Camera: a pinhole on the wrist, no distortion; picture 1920 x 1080 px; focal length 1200.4 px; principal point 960.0 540.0 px. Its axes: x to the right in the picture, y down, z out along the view. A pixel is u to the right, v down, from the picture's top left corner.
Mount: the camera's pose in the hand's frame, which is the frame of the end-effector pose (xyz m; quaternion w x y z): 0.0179 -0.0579 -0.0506 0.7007 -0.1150 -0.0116 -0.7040
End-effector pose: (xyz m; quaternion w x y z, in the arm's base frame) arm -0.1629 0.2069 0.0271 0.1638 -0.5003 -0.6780 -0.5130
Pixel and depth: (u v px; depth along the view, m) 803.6 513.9 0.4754
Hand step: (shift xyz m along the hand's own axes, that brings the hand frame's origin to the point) 0.0764 0.0876 0.4026
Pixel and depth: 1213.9 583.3 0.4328
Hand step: 0.0972 -0.0714 0.3847
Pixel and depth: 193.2 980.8 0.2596
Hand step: 0.1486 0.1497 0.1587
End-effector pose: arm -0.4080 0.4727 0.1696 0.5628 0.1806 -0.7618 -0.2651
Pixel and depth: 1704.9 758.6 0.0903
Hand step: 0.0478 -0.0973 0.0449
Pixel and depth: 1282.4 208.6 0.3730
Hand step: -0.0288 -0.0884 0.3452
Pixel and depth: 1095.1 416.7 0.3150
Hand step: 0.0321 -0.0363 0.2670
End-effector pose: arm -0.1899 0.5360 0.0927 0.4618 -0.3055 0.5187 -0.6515
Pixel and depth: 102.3 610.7 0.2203
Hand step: 0.0615 0.1359 0.1339
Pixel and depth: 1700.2 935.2 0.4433
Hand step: 0.2292 -0.2508 0.4084
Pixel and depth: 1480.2 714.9 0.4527
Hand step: 0.1508 -0.1717 0.4154
